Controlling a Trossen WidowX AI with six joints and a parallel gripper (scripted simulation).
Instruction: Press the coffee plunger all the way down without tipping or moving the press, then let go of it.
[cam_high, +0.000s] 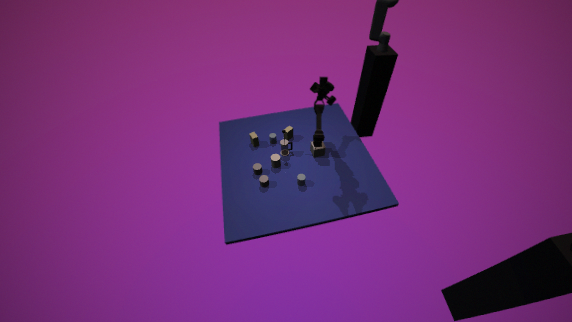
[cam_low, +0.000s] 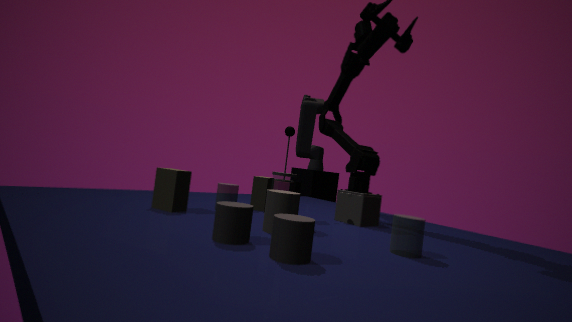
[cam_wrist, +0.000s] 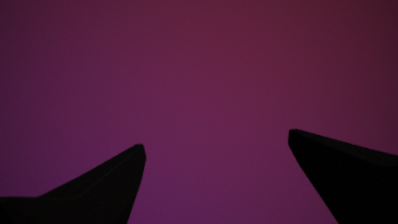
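Now: gripper tip 24 cm short of the coffee press, 14 cm to the left of it and 54 cm above it.
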